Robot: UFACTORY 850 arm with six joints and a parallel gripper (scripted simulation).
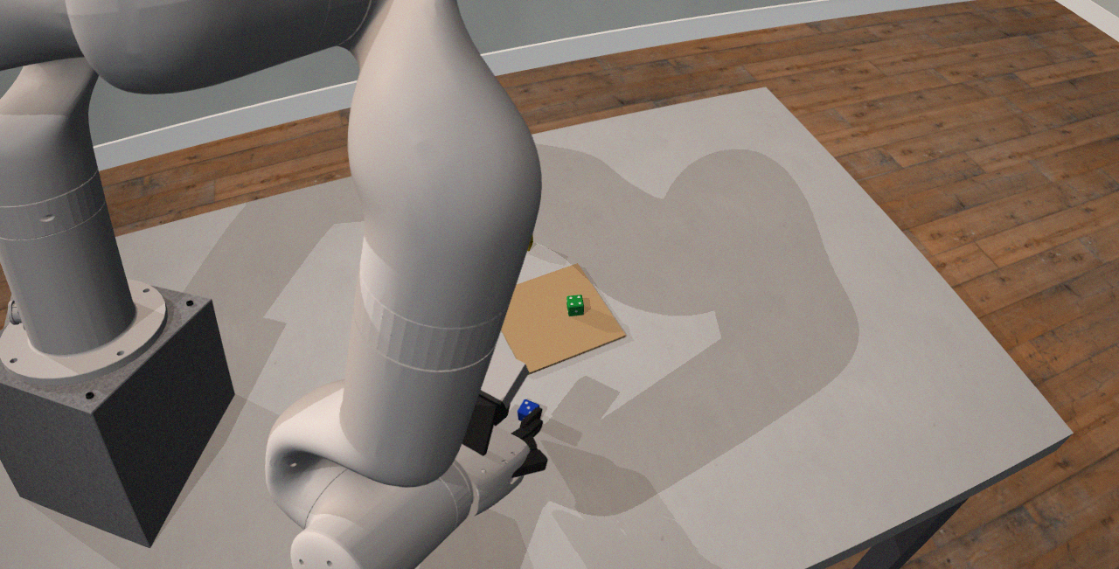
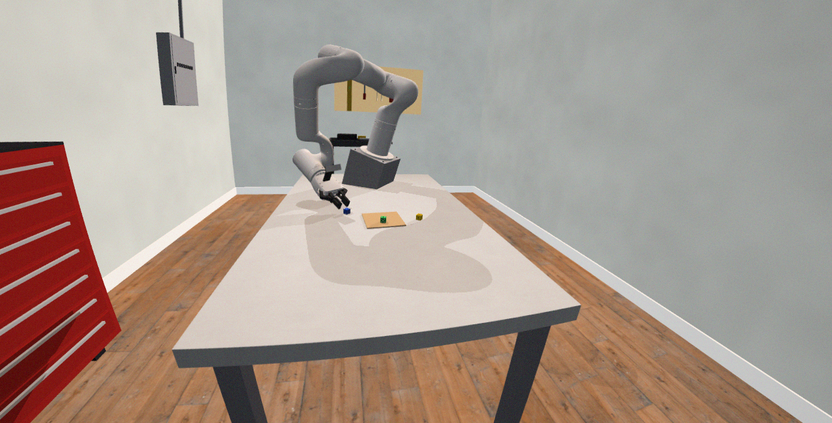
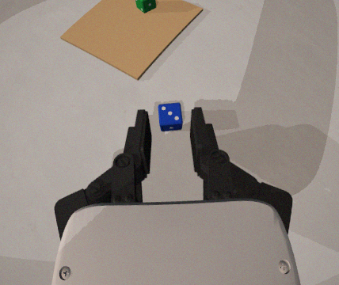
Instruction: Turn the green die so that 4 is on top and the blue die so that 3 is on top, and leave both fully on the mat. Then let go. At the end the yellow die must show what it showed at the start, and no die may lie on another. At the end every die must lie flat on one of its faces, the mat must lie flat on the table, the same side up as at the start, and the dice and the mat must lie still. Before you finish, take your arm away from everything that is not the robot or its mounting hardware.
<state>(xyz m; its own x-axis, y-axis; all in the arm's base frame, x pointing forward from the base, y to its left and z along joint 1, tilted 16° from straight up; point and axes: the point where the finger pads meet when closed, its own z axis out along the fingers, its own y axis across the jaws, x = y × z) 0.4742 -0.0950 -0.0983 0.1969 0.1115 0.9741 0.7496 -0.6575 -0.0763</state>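
The blue die lies 20 mm ahead of my hand, 20 mm to the left of it and 30 mm below it. Round my hand: tan mat (80 mm ahead, 160 mm to the left, 40 mm below); yellow die (70 mm ahead, 300 mm to the left, 30 mm below); green die (110 mm ahead, 170 mm to the left, 30 mm below).
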